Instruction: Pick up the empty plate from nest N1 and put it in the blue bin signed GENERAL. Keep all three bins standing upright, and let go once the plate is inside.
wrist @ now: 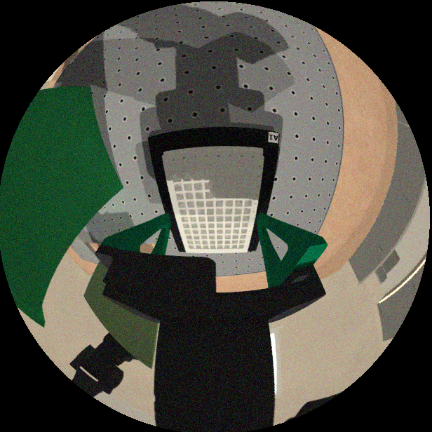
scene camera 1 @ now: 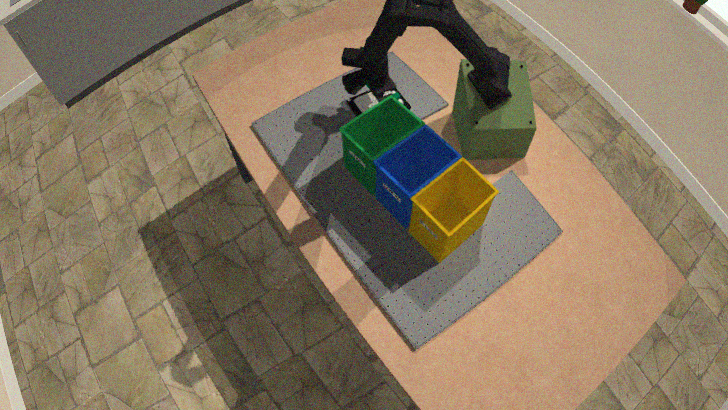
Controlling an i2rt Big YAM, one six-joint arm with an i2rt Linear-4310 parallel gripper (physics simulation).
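Seen in the pictures: gripper, fingertip midpoint: [scene camera 1: 380, 100]; arm's base at its link origin: [scene camera 1: 489, 85].
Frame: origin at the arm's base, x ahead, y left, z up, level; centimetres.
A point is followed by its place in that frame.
Note:
A light, see-through plate with a white grid [scene camera 1: 363, 103] {y -22.6, x 28.3, z -17.5 cm} [wrist: 215, 215] lies inside a black rectangular frame [wrist: 215, 137] marked A1. No N1 sign can be read. My gripper [scene camera 1: 380, 93] {y -21.6, x 23.0, z -17.9 cm} [wrist: 213, 217] is open, its green fingers spread on either side of the frame's near part, with nothing gripped. Whether the fingers touch the frame I cannot tell. The blue bin [scene camera 1: 418, 158] {y 3.6, x 25.4, z -15.4 cm} stands upright in the middle of the row in the scene view; its sign is too blurred to read. It does not show in the wrist view.
The green bin [scene camera 1: 382, 127] {y -8.9, x 29.6, z -13.2 cm} [wrist: 50, 190] stands upright between the gripper and the blue bin. The yellow bin [scene camera 1: 452, 197] {y 16.6, x 21.8, z -19.9 cm} stands upright on the blue bin's other side. All stand on a grey perforated board [scene camera 1: 524, 219] {y 32.8, x 6.5, z -20.1 cm} [wrist: 312, 130]. A green block [scene camera 1: 501, 119] {y 8.9, x 1.5, z -4.8 cm} [wrist: 125, 320] carries the arm's base.

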